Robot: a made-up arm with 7 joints. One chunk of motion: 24 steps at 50 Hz.
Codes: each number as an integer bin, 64 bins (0 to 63) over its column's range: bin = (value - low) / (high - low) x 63, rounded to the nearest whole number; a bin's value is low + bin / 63 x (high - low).
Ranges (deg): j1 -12..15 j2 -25..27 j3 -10..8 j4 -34..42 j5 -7..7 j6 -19..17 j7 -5..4
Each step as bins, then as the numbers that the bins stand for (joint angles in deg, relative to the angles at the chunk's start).
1 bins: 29 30 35 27 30 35 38
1 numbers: 0.43 -0.24 0.00 -1.43 -0.33 1.00 0.43
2 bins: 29 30 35 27 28 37 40
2 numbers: 0.43 -0.24 0.00 -1.43 -0.78 2.14 0.71
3 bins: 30 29 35 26 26 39 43
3 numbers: 0.86 -1.06 0.00 -2.63 -1.22 3.29 1.14
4 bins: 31 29 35 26 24 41 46
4 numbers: 1.29 -1.06 0.00 -2.63 -1.67 4.43 1.57
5 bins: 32 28 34 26 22 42 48
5 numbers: 1.71 -1.89 -0.29 -2.63 -2.11 5.00 1.86
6 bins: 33 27 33 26 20 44 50
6 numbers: 2.14 -2.71 -0.57 -2.63 -2.56 6.14 2.14
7 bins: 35 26 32 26 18 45 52
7 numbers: 3.00 -3.54 -0.86 -2.63 -3.00 6.71 2.43
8 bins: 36 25 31 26 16 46 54
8 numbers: 3.43 -4.37 -1.14 -2.63 -3.44 7.29 2.71
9 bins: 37 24 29 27 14 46 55
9 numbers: 3.86 -5.19 -1.71 -1.43 -3.89 7.29 2.86
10 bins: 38 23 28 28 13 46 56
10 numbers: 4.29 -6.02 -2.00 -0.22 -4.11 7.29 3.00
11 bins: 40 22 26 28 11 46 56
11 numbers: 5.14 -6.84 -2.57 -0.22 -4.56 7.29 3.00
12 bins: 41 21 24 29 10 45 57
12 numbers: 5.57 -7.67 -3.14 0.98 -4.78 6.71 3.14
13 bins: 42 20 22 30 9 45 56
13 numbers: 6.00 -8.49 -3.71 2.19 -5.00 6.71 3.00
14 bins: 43 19 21 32 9 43 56
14 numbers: 6.43 -9.32 -4.00 4.60 -5.00 5.57 3.00
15 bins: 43 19 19 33 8 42 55
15 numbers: 6.43 -9.32 -4.57 5.81 -5.22 5.00 2.86
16 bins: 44 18 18 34 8 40 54
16 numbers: 6.86 -10.14 -4.86 7.02 -5.22 3.86 2.71
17 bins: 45 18 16 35 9 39 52
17 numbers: 7.29 -10.14 -5.43 8.22 -5.00 3.29 2.43
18 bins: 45 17 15 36 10 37 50
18 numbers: 7.29 -10.97 -5.71 9.43 -4.78 2.14 2.14
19 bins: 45 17 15 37 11 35 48
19 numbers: 7.29 -10.97 -5.71 10.63 -4.56 1.00 1.86
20 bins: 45 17 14 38 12 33 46
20 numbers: 7.29 -10.97 -6.00 11.84 -4.33 -0.14 1.57
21 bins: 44 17 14 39 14 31 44
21 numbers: 6.86 -10.97 -6.00 13.05 -3.89 -1.29 1.29
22 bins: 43 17 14 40 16 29 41
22 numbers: 6.43 -10.97 -6.00 14.25 -3.44 -2.43 0.86
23 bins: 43 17 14 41 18 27 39
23 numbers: 6.43 -10.97 -6.00 15.46 -3.00 -3.57 0.57
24 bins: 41 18 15 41 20 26 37
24 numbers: 5.57 -10.14 -5.71 15.46 -2.56 -4.14 0.29
